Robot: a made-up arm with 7 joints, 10 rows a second.
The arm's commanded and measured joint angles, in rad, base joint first. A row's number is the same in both.
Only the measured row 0 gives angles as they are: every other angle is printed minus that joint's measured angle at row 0.
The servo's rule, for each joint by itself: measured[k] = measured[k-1] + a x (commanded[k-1-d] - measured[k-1]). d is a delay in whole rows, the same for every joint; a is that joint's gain. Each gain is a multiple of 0.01, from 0.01 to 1. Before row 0 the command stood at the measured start. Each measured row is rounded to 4 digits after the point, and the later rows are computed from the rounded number. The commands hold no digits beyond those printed.
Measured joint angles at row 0: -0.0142, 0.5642, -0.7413, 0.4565, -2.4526, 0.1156, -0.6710
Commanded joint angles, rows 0 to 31: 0.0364, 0.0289, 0.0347, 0.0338, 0.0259, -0.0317, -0.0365; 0.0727, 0.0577, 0.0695, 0.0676, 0.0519, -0.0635, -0.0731; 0.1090, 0.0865, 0.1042, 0.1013, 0.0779, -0.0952, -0.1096; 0.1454, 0.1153, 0.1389, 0.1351, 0.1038, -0.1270, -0.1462; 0.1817, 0.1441, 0.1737, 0.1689, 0.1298, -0.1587, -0.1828; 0.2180, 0.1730, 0.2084, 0.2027, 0.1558, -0.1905, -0.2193; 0.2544, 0.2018, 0.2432, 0.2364, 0.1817, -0.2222, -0.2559; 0.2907, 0.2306, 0.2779, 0.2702, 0.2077, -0.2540, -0.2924; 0.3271, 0.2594, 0.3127, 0.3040, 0.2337, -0.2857, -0.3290; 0.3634, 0.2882, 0.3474, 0.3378, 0.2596, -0.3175, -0.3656; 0.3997, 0.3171, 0.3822, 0.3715, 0.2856, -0.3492, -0.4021; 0.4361, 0.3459, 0.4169, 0.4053, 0.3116, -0.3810, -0.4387; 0.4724, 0.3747, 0.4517, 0.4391, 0.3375, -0.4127, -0.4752; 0.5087, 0.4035, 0.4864, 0.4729, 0.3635, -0.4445, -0.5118; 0.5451, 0.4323, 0.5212, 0.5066, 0.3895, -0.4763, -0.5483; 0.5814, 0.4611, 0.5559, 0.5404, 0.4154, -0.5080, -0.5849; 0.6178, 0.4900, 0.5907, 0.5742, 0.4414, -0.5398, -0.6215; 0.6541, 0.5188, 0.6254, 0.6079, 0.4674, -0.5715, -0.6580; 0.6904, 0.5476, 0.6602, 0.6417, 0.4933, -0.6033, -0.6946; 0.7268, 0.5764, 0.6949, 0.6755, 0.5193, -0.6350, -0.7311; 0.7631, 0.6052, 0.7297, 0.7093, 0.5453, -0.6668, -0.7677; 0.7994, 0.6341, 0.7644, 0.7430, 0.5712, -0.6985, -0.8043; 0.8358, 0.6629, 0.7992, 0.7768, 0.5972, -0.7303, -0.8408; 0.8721, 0.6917, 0.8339, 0.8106, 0.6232, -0.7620, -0.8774; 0.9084, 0.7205, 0.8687, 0.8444, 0.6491, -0.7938, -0.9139; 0.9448, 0.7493, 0.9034, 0.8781, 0.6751, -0.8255, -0.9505; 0.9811, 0.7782, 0.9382, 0.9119, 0.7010, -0.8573, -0.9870; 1.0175, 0.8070, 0.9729, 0.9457, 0.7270, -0.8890, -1.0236; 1.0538, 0.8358, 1.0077, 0.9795, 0.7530, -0.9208, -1.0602; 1.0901, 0.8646, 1.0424, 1.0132, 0.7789, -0.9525, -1.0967; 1.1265, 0.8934, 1.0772, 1.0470, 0.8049, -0.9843, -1.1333; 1.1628, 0.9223, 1.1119, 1.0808, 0.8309, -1.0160, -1.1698
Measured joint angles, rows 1 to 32: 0.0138, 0.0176, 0.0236, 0.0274, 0.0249, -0.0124, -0.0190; 0.0362, 0.0421, 0.0548, 0.0600, 0.0508, -0.0323, -0.0471; 0.0639, 0.0692, 0.0884, 0.0935, 0.0768, -0.0568, -0.0796; 0.0949, 0.0973, 0.1227, 0.1272, 0.1027, -0.0842, -0.1142; 0.1279, 0.1258, 0.1574, 0.1610, 0.1287, -0.1133, -0.1499; 0.1621, 0.1546, 0.1921, 0.1948, 0.1547, -0.1434, -0.1860; 0.1972, 0.1834, 0.2268, 0.2285, 0.1806, -0.1741, -0.2223; 0.2327, 0.2122, 0.2615, 0.2623, 0.2066, -0.2053, -0.2588; 0.2686, 0.2410, 0.2963, 0.2961, 0.2326, -0.2367, -0.2953; 0.3046, 0.2698, 0.3310, 0.3299, 0.2585, -0.2682, -0.3319; 0.3407, 0.2987, 0.3658, 0.3636, 0.2845, -0.2998, -0.3684; 0.3770, 0.3275, 0.4005, 0.3974, 0.3105, -0.3315, -0.4050; 0.4133, 0.3563, 0.4353, 0.4312, 0.3364, -0.3632, -0.4415; 0.4496, 0.3851, 0.4700, 0.4650, 0.3624, -0.3949, -0.4781; 0.4859, 0.4139, 0.5048, 0.4987, 0.3884, -0.4266, -0.5146; 0.5222, 0.4427, 0.5395, 0.5325, 0.4143, -0.4583, -0.5512; 0.5585, 0.4716, 0.5743, 0.5663, 0.4403, -0.4901, -0.5878; 0.5948, 0.5004, 0.6090, 0.6000, 0.4663, -0.5218, -0.6243; 0.6311, 0.5292, 0.6438, 0.6338, 0.4922, -0.5536, -0.6609; 0.6675, 0.5580, 0.6785, 0.6676, 0.5182, -0.5853, -0.6974; 0.7038, 0.5868, 0.7133, 0.7014, 0.5442, -0.6171, -0.7340; 0.7401, 0.6157, 0.7480, 0.7351, 0.5701, -0.6488, -0.7706; 0.7765, 0.6445, 0.7828, 0.7689, 0.5961, -0.6806, -0.8071; 0.8128, 0.6733, 0.8175, 0.8027, 0.6221, -0.7123, -0.8437; 0.8491, 0.7021, 0.8523, 0.8365, 0.6480, -0.7441, -0.8802; 0.8855, 0.7309, 0.8870, 0.8702, 0.6740, -0.7758, -0.9168; 0.9218, 0.7598, 0.9218, 0.9040, 0.6999, -0.8076, -0.9533; 0.9582, 0.7886, 0.9565, 0.9378, 0.7259, -0.8393, -0.9899; 0.9945, 0.8174, 0.9913, 0.9716, 0.7519, -0.8711, -1.0265; 1.0308, 0.8462, 1.0260, 1.0053, 0.7778, -0.9028, -1.0630; 1.0672, 0.8750, 1.0608, 1.0391, 0.8038, -0.9346, -1.0996; 1.1035, 0.9039, 1.0955, 1.0729, 0.8298, -0.9663, -1.1361
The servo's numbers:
d 0
a 0.38 0.61 0.68 0.81 0.96 0.39 0.52

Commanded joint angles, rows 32 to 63: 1.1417, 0.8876, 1.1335, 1.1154, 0.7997, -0.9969, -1.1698; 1.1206, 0.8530, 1.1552, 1.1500, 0.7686, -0.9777, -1.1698; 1.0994, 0.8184, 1.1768, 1.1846, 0.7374, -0.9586, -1.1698; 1.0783, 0.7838, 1.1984, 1.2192, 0.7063, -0.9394, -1.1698; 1.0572, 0.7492, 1.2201, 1.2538, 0.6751, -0.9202, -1.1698; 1.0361, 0.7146, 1.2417, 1.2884, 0.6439, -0.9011, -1.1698; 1.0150, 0.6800, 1.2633, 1.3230, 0.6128, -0.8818, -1.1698; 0.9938, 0.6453, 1.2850, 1.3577, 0.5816, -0.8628, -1.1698; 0.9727, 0.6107, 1.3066, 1.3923, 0.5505, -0.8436, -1.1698; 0.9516, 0.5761, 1.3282, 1.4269, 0.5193, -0.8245, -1.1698; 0.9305, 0.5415, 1.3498, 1.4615, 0.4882, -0.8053, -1.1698; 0.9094, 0.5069, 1.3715, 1.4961, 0.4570, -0.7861, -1.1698; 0.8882, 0.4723, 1.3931, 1.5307, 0.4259, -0.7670, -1.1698; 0.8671, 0.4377, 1.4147, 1.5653, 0.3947, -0.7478, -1.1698; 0.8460, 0.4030, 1.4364, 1.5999, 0.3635, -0.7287, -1.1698; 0.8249, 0.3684, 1.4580, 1.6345, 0.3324, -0.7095, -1.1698; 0.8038, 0.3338, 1.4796, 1.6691, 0.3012, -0.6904, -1.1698; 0.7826, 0.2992, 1.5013, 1.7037, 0.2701, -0.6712, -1.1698; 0.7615, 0.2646, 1.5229, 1.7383, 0.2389, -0.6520, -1.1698; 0.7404, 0.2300, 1.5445, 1.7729, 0.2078, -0.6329, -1.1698; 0.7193, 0.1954, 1.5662, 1.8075, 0.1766, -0.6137, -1.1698; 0.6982, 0.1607, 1.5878, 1.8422, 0.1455, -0.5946, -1.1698; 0.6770, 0.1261, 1.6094, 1.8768, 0.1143, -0.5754, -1.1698; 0.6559, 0.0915, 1.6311, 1.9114, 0.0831, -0.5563, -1.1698; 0.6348, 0.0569, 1.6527, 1.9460, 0.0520, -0.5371, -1.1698; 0.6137, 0.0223, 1.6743, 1.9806, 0.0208, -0.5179, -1.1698; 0.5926, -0.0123, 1.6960, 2.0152, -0.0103, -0.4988, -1.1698; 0.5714, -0.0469, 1.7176, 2.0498, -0.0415, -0.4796, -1.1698; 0.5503, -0.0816, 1.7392, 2.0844, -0.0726, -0.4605, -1.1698; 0.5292, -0.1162, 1.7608, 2.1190, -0.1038, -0.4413, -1.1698; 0.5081, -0.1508, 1.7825, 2.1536, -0.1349, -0.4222, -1.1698; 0.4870, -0.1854, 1.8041, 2.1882, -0.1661, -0.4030, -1.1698
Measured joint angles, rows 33 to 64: 1.1180, 0.8940, 1.1213, 1.1073, 0.8009, -0.9782, -1.1536; 1.1190, 0.8690, 1.1444, 1.1419, 0.7699, -0.9780, -1.1620; 1.1116, 0.8381, 1.1664, 1.1765, 0.7387, -0.9704, -1.1661; 1.0989, 0.8050, 1.1882, 1.2111, 0.7076, -0.9583, -1.1680; 1.0831, 0.7710, 1.2099, 1.2457, 0.6764, -0.9434, -1.1689; 1.0652, 0.7366, 1.2315, 1.2803, 0.6452, -0.9269, -1.1694; 1.0461, 0.7021, 1.2531, 1.3149, 0.6141, -0.9093, -1.1696; 1.0262, 0.6675, 1.2748, 1.3496, 0.5829, -0.8912, -1.1697; 1.0059, 0.6329, 1.2964, 1.3842, 0.5518, -0.8726, -1.1698; 0.9853, 0.5983, 1.3180, 1.4188, 0.5206, -0.8538, -1.1698; 0.9645, 0.5637, 1.3396, 1.4534, 0.4895, -0.8349, -1.1698; 0.9436, 0.5291, 1.3613, 1.4880, 0.4583, -0.8159, -1.1698; 0.9225, 0.4945, 1.3829, 1.5226, 0.4272, -0.7968, -1.1698; 0.9014, 0.4599, 1.4045, 1.5572, 0.3960, -0.7777, -1.1698; 0.8803, 0.4252, 1.4262, 1.5918, 0.3648, -0.7586, -1.1698; 0.8592, 0.3906, 1.4478, 1.6264, 0.3337, -0.7395, -1.1698; 0.8381, 0.3560, 1.4694, 1.6610, 0.3025, -0.7204, -1.1698; 0.8170, 0.3214, 1.4911, 1.6956, 0.2714, -0.7012, -1.1698; 0.7959, 0.2868, 1.5127, 1.7302, 0.2402, -0.6820, -1.1698; 0.7748, 0.2522, 1.5343, 1.7648, 0.2091, -0.6629, -1.1698; 0.7537, 0.2176, 1.5560, 1.7994, 0.1779, -0.6437, -1.1698; 0.7326, 0.1829, 1.5776, 1.8341, 0.1468, -0.6246, -1.1698; 0.7115, 0.1483, 1.5992, 1.8687, 0.1156, -0.6054, -1.1698; 0.6904, 0.1137, 1.6209, 1.9033, 0.0844, -0.5863, -1.1698; 0.6693, 0.0791, 1.6425, 1.9379, 0.0533, -0.5671, -1.1698; 0.6482, 0.0445, 1.6641, 1.9725, 0.0221, -0.5479, -1.1698; 0.6271, 0.0099, 1.6858, 2.0071, -0.0090, -0.5288, -1.1698; 0.6059, -0.0247, 1.7074, 2.0417, -0.0402, -0.5096, -1.1698; 0.5848, -0.0594, 1.7290, 2.0763, -0.0713, -0.4905, -1.1698; 0.5637, -0.0940, 1.7506, 2.1109, -0.1025, -0.4713, -1.1698; 0.5426, -0.1286, 1.7723, 2.1455, -0.1336, -0.4522, -1.1698; 0.5215, -0.1632, 1.7939, 2.1801, -0.1648, -0.4330, -1.1698
